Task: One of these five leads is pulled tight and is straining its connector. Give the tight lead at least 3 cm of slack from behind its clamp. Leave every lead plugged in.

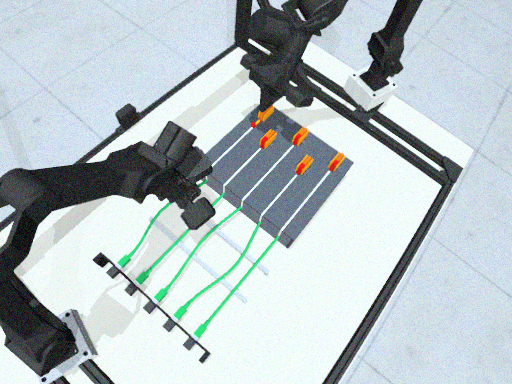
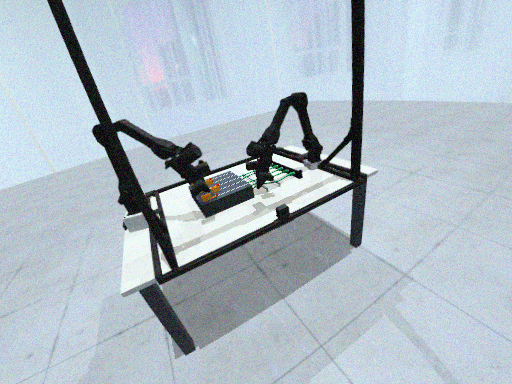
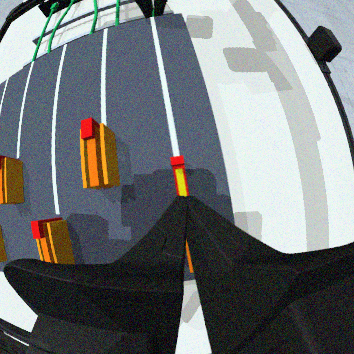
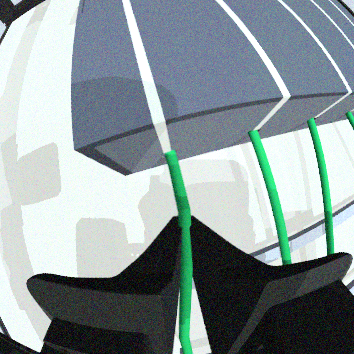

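Seen in the pictures: left gripper, between the fingertips: (image 1: pixel 261 111) (image 2: pixel 209 191) (image 3: pixel 183 203); right gripper, between the fingertips: (image 1: pixel 194 191) (image 2: pixel 257 188) (image 4: pixel 182 222); left arm's base, origin of its link: (image 1: pixel 374 80) (image 2: pixel 136 210); right arm's base, origin of its link: (image 1: pixel 56 346) (image 2: pixel 314 160).
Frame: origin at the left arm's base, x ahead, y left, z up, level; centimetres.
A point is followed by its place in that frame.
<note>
A grey block (image 1: pixel 289 202) {z -1.1, x 42.8, y 16.6 cm} (image 3: pixel 137 88) {z -1.0, x 44.0, y -0.1 cm} (image 4: pixel 197 53) {z -1.0, x 50.8, y 2.0 cm} carries five white lead runs, each with an orange clamp such as the second one (image 1: pixel 268 138) {z 1.1, x 38.1, y 1.6 cm} (image 3: pixel 99 154) {z 0.7, x 37.9, y 0.9 cm}. Green leads run from the block's front edge to plugs at a black connector bar (image 1: pixel 149 305) {z -4.4, x 77.9, y 18.6 cm}. My left gripper (image 1: pixel 264 106) {z 2.3, x 35.6, y -4.9 cm} (image 3: pixel 183 203) {z 2.3, x 35.6, y -4.9 cm} (image 2: pixel 199 187) is shut and empty, its tips at the leftmost clamp (image 1: pixel 266 113) {z 1.2, x 34.3, y -4.5 cm}, whose red and yellow strip (image 3: pixel 180 180) {z -0.8, x 36.9, y -4.5 cm} shows just ahead of them. My right gripper (image 4: pixel 182 222) {z -5.6, x 57.9, y 1.5 cm} (image 1: pixel 193 190) {z -5.6, x 57.9, y 1.5 cm} (image 2: pixel 260 183) {z -5.6, x 57.9, y 1.5 cm} is shut on the leftmost green lead (image 4: pixel 177 182) {z -4.2, x 55.8, y 1.2 cm} (image 1: pixel 145 232) {z -5.0, x 71.7, y 4.6 cm} close to the block's front edge.
Two pale rails (image 1: pixel 232 291) {z -5.0, x 62.9, y 25.1 cm} (image 1: pixel 254 263) {z -5.0, x 55.9, y 22.8 cm} lie across the table under the green leads. A black frame (image 1: pixel 399 267) {z -5.6, x 29.0, y 41.8 cm} runs round the table edge. A small black box (image 1: pixel 126 114) {z -2.4, x 62.1, y -24.0 cm} (image 3: pixel 324 43) {z -3.7, x 60.6, y -24.2 cm} sits on the frame's left rail.
</note>
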